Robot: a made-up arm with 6 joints. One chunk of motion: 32 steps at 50 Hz.
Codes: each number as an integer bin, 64 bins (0 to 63) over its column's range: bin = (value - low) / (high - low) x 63, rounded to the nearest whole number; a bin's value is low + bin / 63 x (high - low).
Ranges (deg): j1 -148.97..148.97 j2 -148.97..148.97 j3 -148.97..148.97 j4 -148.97..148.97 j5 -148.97..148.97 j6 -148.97..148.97
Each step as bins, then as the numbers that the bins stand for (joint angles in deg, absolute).
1 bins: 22 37 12 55 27 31
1 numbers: -44.93 26.01 -92.22 111.14 -21.28 -2.36
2 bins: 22 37 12 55 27 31
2 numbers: -44.93 26.01 -92.22 111.14 -21.28 -2.36
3 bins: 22 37 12 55 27 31
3 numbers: -44.93 26.01 -92.22 111.14 -21.28 -2.36
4 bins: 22 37 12 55 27 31
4 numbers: -44.93 26.01 -92.22 111.14 -21.28 -2.36
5 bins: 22 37 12 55 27 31
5 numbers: -44.93 26.01 -92.22 111.14 -21.28 -2.36
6 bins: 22 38 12 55 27 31
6 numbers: -44.93 30.74 -92.22 111.14 -21.28 -2.36
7 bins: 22 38 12 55 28 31
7 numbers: -44.93 30.74 -92.22 111.14 -16.55 -2.36
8 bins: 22 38 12 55 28 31
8 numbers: -44.93 30.74 -92.22 111.14 -16.55 -2.36
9 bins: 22 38 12 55 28 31
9 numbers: -44.93 30.74 -92.22 111.14 -16.55 -2.36
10 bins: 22 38 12 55 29 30
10 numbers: -44.93 30.74 -92.22 111.14 -11.82 -7.09
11 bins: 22 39 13 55 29 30
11 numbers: -44.93 35.47 -87.49 111.14 -11.82 -7.09
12 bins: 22 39 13 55 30 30
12 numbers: -44.93 35.47 -87.49 111.14 -7.09 -7.09
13 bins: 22 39 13 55 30 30
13 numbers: -44.93 35.47 -87.49 111.14 -7.09 -7.09
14 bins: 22 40 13 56 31 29
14 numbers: -44.93 40.20 -87.49 115.87 -2.36 -11.82
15 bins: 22 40 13 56 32 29
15 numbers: -44.93 40.20 -87.49 115.87 2.36 -11.82
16 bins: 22 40 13 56 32 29
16 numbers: -44.93 40.20 -87.49 115.87 2.36 -11.82
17 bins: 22 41 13 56 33 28
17 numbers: -44.93 44.93 -87.49 115.87 7.09 -16.55
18 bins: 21 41 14 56 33 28
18 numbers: -49.66 44.93 -82.76 115.87 7.09 -16.55
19 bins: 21 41 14 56 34 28
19 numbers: -49.66 44.93 -82.76 115.87 11.82 -16.55
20 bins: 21 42 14 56 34 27
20 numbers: -49.66 49.66 -82.76 115.87 11.82 -21.28
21 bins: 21 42 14 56 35 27
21 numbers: -49.66 49.66 -82.76 115.87 16.55 -21.28
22 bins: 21 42 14 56 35 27
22 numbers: -49.66 49.66 -82.76 115.87 16.55 -21.28
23 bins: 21 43 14 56 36 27
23 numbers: -49.66 54.39 -82.76 115.87 21.28 -21.28
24 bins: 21 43 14 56 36 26
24 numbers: -49.66 54.39 -82.76 115.87 21.28 -26.01
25 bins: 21 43 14 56 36 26
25 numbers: -49.66 54.39 -82.76 115.87 21.28 -26.01
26 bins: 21 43 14 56 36 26
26 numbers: -49.66 54.39 -82.76 115.87 21.28 -26.01
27 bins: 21 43 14 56 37 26
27 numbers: -49.66 54.39 -82.76 115.87 26.01 -26.01
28 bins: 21 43 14 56 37 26
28 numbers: -49.66 54.39 -82.76 115.87 26.01 -26.01
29 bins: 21 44 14 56 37 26
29 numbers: -49.66 59.12 -82.76 115.87 26.01 -26.01
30 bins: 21 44 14 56 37 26
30 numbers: -49.66 59.12 -82.76 115.87 26.01 -26.01
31 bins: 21 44 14 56 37 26
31 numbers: -49.66 59.12 -82.76 115.87 26.01 -26.01
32 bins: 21 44 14 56 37 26
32 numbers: -49.66 59.12 -82.76 115.87 26.01 -26.01
